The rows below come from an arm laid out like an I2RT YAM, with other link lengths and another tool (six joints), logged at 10 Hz.
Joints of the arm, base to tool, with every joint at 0 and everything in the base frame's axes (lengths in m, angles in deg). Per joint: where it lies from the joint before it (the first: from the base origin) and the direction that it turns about. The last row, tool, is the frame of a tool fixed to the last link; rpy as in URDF.
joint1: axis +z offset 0 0 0.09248
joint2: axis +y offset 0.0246 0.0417 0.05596
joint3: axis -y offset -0.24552 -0.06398 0
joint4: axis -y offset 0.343 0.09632 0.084
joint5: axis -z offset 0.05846 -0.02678 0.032
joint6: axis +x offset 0.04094 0 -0.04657
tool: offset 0.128 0.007 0.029 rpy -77.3 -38.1 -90
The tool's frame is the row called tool.
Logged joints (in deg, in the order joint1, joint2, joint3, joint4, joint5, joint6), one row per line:
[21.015, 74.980, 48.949, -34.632, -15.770, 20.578]
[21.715, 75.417, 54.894, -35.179, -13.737, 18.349]
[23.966, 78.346, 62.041, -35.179, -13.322, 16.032]
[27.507, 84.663, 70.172, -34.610, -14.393, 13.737]
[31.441, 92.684, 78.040, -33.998, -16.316, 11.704]
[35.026, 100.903, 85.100, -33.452, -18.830, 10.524]
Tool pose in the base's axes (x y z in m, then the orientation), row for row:
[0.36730, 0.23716, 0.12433, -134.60, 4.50, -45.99]
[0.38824, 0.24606, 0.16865, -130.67, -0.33, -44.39]
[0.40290, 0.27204, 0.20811, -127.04, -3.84, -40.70]
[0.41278, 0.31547, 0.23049, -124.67, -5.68, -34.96]
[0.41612, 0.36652, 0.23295, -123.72, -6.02, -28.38]
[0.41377, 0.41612, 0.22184, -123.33, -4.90, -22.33]
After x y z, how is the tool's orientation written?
As angles about the fixed x, y, z axes (roll, pitch, yaw), in degrees.
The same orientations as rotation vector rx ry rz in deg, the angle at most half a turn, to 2 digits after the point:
[-123.92, 55.01, -17.25]
[-122.86, 49.94, -23.36]
[-121.91, 42.91, -26.45]
[-121.65, 34.86, -25.91]
[-122.06, 27.24, -22.76]
[-122.34, 21.23, -18.17]

